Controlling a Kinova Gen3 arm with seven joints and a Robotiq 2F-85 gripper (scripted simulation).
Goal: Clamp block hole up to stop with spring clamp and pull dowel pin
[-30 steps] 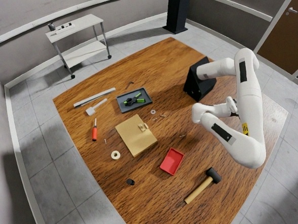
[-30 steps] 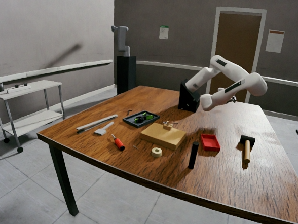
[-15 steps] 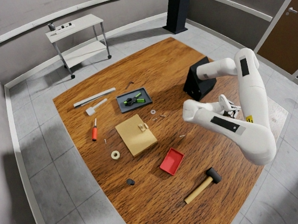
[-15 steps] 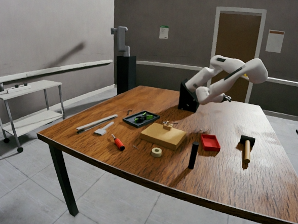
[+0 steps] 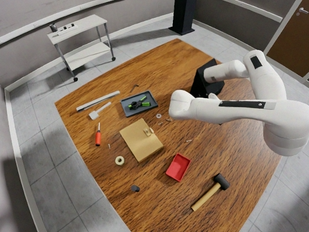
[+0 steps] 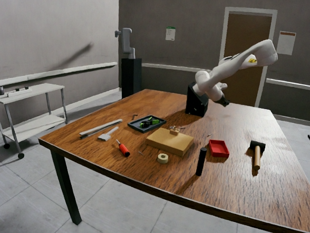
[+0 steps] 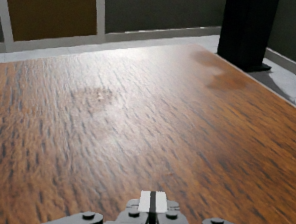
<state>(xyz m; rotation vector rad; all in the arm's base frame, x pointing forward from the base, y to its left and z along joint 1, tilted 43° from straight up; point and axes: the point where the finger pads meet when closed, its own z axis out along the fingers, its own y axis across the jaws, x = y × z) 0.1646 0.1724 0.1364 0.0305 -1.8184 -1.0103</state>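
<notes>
Now: the pale dowel pin 32 cm ahead of my hand, 21 cm to the right of it and 9 cm below it. The rest, counted from my hand: wooden block (32 cm ahead, 21 cm to the right, 11 cm below); then bench board (36 cm ahead, 21 cm to the right, 12 cm below); then red bin (31 cm ahead, 3 cm to the left, 14 cm below).
</notes>
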